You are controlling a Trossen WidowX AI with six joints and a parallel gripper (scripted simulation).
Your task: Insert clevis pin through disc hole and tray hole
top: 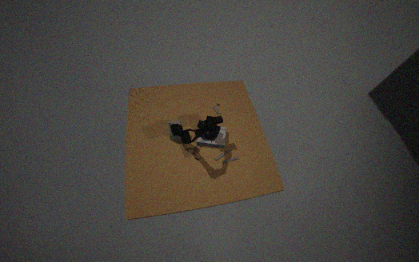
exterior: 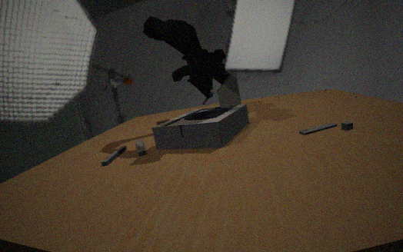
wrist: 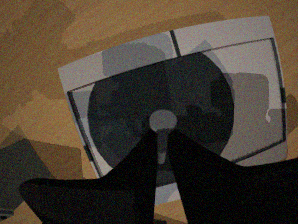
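The dark aluminium disc is 5 cm below my gripper tip. Round my gripper tip: rimmed steel tray 6 cm below, 3 cm ahead, 2 cm to the right; then small block 35 cm to the left, 19 cm ahead, 9 cm below; then steel clevis pin 1 cm to the right.
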